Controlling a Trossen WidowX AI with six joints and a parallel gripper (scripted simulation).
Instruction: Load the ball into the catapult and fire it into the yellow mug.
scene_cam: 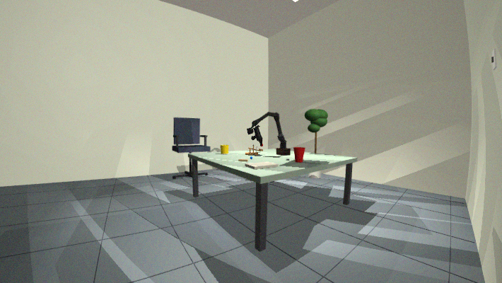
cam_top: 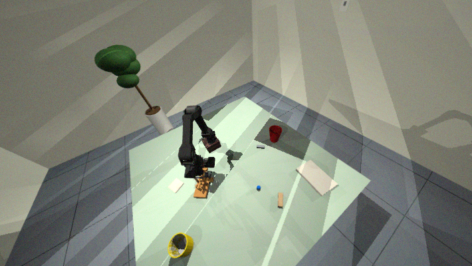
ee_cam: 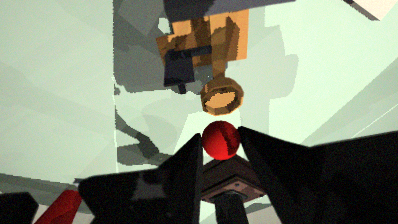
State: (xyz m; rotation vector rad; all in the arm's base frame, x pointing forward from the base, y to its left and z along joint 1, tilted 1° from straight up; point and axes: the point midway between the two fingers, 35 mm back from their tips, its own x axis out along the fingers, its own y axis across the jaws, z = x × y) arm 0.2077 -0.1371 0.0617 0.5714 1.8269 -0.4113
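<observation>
The orange catapult lies 5 cm ahead of my gripper tip, 3 cm to the right of it and 5 cm below it. Round my gripper tip: blue ball: 29 cm ahead, 23 cm to the left, 9 cm below; then red ball: 1 cm above; then white card: 3 cm behind, 23 cm to the right, 10 cm below.
</observation>
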